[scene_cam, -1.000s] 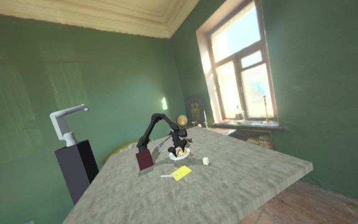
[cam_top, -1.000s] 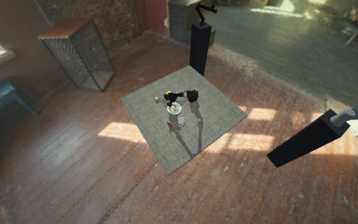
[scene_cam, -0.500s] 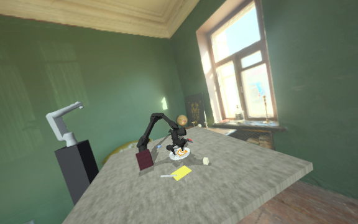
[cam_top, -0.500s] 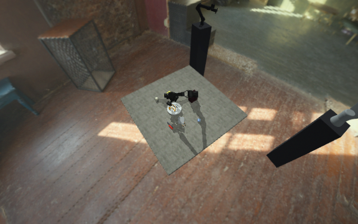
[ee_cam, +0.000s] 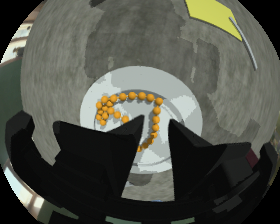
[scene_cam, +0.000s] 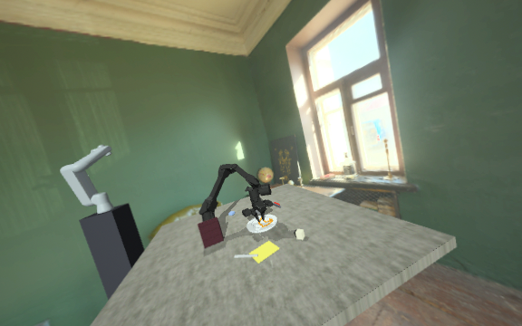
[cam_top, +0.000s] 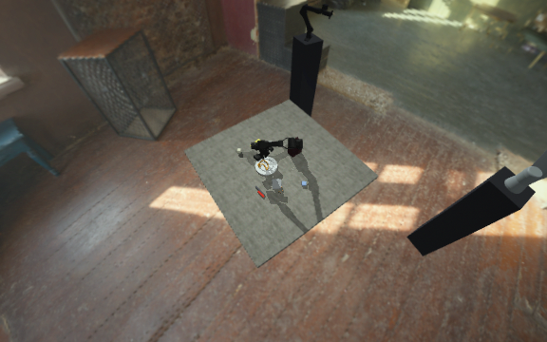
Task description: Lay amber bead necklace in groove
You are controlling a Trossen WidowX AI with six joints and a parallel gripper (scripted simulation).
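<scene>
Right now my gripper tip is 1 cm short of the board, 5 cm to the right of it and 4 cm above it. From my gripper tip the other things lie so: grey square (2 cm ahead, 26 cm to the left, 4 cm below); white stick (13 cm behind, 20 cm to the right, 4 cm below); yellow card (4 cm behind, 22 cm to the right, 4 cm below).
</scene>
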